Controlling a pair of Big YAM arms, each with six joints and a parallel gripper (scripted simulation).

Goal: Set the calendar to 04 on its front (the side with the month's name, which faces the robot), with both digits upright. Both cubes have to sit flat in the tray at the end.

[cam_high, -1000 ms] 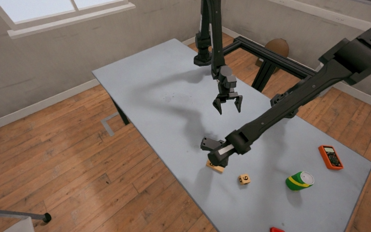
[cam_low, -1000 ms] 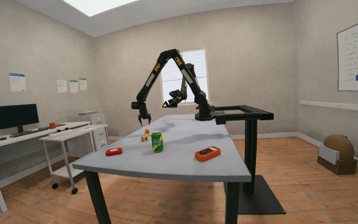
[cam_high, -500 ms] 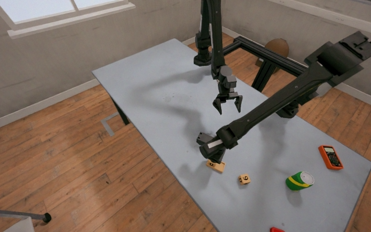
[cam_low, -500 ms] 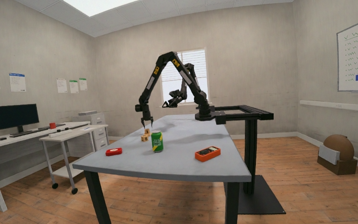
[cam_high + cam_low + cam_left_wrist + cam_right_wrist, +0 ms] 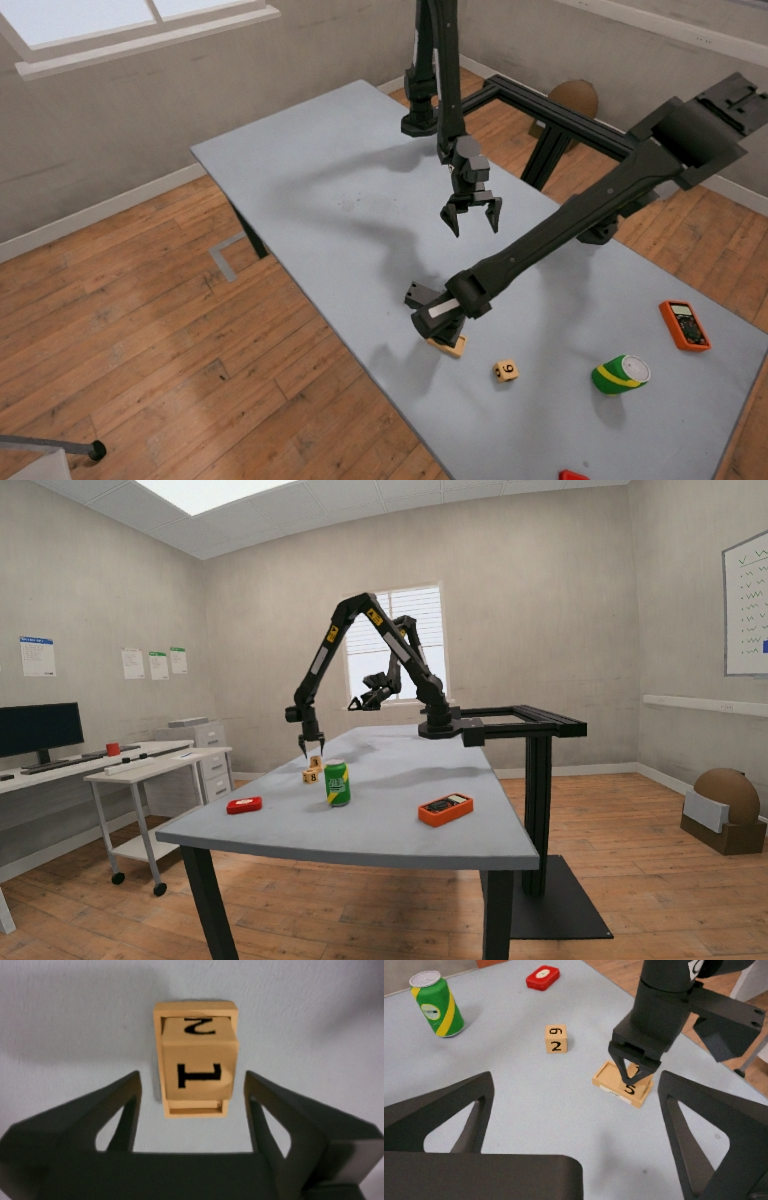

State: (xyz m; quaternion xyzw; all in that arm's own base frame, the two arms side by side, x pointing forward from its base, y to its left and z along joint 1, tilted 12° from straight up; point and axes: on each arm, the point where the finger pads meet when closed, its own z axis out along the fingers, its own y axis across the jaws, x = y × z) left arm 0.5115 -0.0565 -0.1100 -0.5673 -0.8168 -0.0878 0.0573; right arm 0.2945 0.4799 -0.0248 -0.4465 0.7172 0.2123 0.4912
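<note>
The wooden calendar tray lies 50 mm below my left hand, 10 mm to the left of it and 10 mm behind it. Round my left hand: orange multimeter 500 mm behind, 430 mm to the left, 40 mm below; red tin 410 mm to the left, 60 mm ahead, 40 mm below; green can 350 mm to the left, 210 mm behind, 10 mm above.
</note>
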